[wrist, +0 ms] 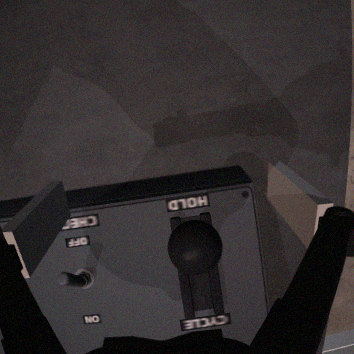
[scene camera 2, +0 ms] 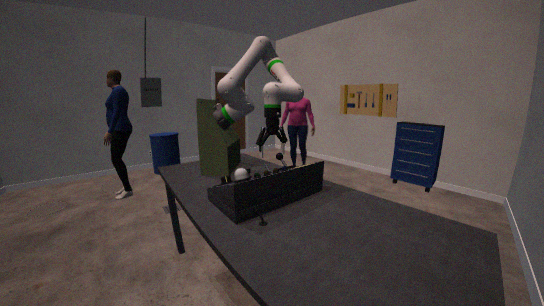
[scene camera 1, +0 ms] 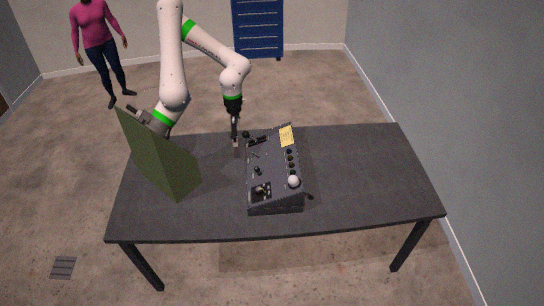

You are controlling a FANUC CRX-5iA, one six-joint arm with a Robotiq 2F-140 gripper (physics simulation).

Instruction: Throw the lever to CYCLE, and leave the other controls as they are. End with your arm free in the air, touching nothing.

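Seen in the pictures: gripper, fingertip midpoint: [wrist: 166,189] [scene camera 2: 272,155]; arm's base, origin of the base link: [scene camera 2: 219,120] [scene camera 1: 155,132].
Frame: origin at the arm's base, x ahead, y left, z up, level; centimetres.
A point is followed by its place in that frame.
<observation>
The lever has a black ball knob [scene camera 1: 245,134] @[x 39.2, y 21.6, z -17.1 cm] [scene camera 2: 279,156] @[x 40.5, y 22.1, z -18.0 cm] [wrist: 195,247] @[x 37.8, y 22.9, z -16.6 cm] and stands at the HOLD end of its slot; the CYCLE label [wrist: 205,322] @[x 51.0, y 25.4, z -21.7 cm] is at the slot's other end. It is on the sloped grey control panel [scene camera 1: 274,172] @[x 57.0, y -0.2, z -21.4 cm] [scene camera 2: 280,189] @[x 68.0, y 6.6, z -24.1 cm] [wrist: 135,260] @[x 45.1, y 17.9, z -24.5 cm]. My gripper [scene camera 1: 235,144] @[x 34.5, y 20.8, z -18.6 cm] [scene camera 2: 272,150] @[x 34.5, y 20.8, z -18.6 cm] [wrist: 166,189] @[x 34.5, y 20.8, z -18.6 cm] is open and empty, near the lever at the panel's HOLD side. In the wrist view the ball shows between the two spread fingers, apart from both. The CHECK toggle [scene camera 1: 255,154] @[x 45.9, y 11.6, z -21.6 cm] [wrist: 75,278] @[x 45.1, y 12.6, z -21.5 cm] stands beside the lever, between OFF and ON.
The panel also bears a white dome [scene camera 1: 293,181] @[x 66.7, y -11.3, z -14.3 cm] [scene camera 2: 241,173] @[x 68.4, y -10.0, z -14.6 cm], small buttons, a dark knob [scene camera 1: 257,170] @[x 48.8, y -0.6, z -20.4 cm] and a yellow note [scene camera 1: 286,136] @[x 60.9, y 23.2, z -18.2 cm]. A tall green block [scene camera 1: 160,162] @[x 8.7, y -16.6, z -3.2 cm] [scene camera 2: 212,145] @[x 13.7, y -8.6, z -13.6 cm] stands on the table [scene camera 1: 370,175] @[x 107.9, y 12.6, z -32.8 cm] [scene camera 2: 400,250] @[x 113.2, y 23.9, z -32.8 cm] near the arm's base. People stand beyond the table.
</observation>
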